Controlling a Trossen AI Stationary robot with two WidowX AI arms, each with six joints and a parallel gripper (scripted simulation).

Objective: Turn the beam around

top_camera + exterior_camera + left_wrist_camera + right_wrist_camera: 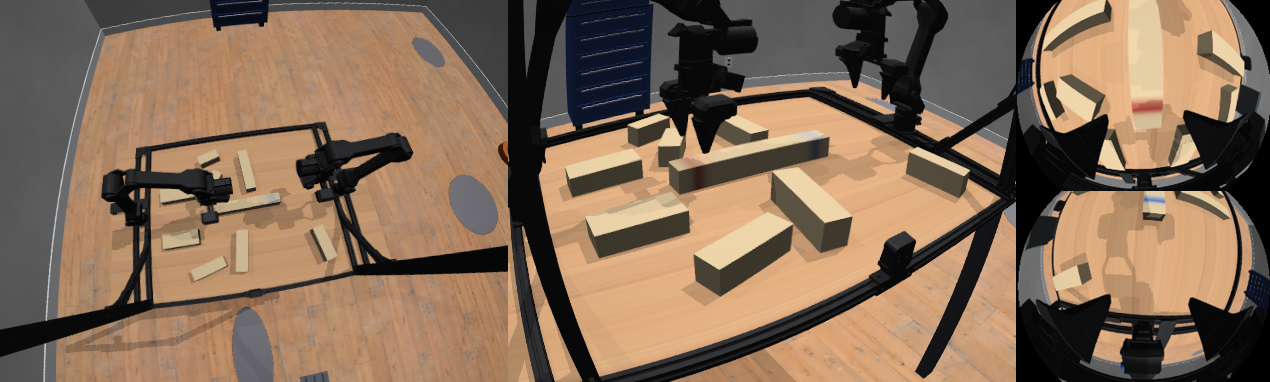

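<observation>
Right now my left hand is 12 cm to the left of the beam and 9 cm above it.
</observation>
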